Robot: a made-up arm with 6 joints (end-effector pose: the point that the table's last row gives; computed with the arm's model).
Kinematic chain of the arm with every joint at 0, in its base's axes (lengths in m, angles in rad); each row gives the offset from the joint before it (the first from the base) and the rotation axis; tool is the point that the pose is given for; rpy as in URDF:
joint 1: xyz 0 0 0.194 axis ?
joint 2: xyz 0 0 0 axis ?
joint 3: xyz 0.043 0 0.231 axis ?
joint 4: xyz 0.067 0 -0.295 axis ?
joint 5: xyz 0 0 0 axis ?
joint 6: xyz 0.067 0 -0.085 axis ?
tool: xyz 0 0 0 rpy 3.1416 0 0
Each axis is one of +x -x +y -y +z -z.
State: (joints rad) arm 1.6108 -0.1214 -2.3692 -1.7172 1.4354 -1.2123
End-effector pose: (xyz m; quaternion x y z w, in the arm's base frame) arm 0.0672 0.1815 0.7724 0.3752 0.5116 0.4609 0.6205
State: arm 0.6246 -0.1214 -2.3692 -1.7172 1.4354 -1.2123
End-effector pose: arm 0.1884 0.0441 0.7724 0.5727 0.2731 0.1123 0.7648
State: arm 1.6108 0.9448 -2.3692 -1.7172 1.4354 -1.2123
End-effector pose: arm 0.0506 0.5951 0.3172 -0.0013 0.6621 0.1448 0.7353
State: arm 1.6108 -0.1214 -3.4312 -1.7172 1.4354 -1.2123
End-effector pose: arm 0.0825 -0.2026 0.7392 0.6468 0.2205 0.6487 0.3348
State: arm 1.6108 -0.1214 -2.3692 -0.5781 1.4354 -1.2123
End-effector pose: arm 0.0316 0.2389 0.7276 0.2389 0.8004 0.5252 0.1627
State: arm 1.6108 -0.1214 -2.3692 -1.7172 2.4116 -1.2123
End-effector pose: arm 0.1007 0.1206 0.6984 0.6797 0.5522 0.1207 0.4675
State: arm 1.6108 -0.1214 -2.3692 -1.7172 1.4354 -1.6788
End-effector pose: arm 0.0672 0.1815 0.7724 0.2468 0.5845 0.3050 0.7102
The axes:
joint 1: +z
joint 2: +y
joint 3: +y
joint 4: -z
joint 5: +y
joint 6: -z

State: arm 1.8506 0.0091 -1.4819 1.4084 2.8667 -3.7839
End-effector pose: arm -0.1605 0.2458 0.4546 0.6703 0.1597 -0.1622 0.7064
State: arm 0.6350 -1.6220 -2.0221 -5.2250 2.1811 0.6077
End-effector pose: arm -0.3700 -0.1557 0.4823 -0.6356 -0.5003 -0.4022 0.4289
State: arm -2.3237 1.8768 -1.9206 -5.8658 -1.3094 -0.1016
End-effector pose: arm -0.2866 -0.2469 -0.1617 0.1887 -0.7577 0.1000 0.6166
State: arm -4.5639 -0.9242 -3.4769 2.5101 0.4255 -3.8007
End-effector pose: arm 0.0970 -0.5451 0.4462 0.1475 0.7052 -0.6894 0.0749
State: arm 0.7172 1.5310 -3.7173 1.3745 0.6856 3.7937
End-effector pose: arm 0.3931 0.3454 0.4474 0.0668 0.5679 0.8203 0.0107
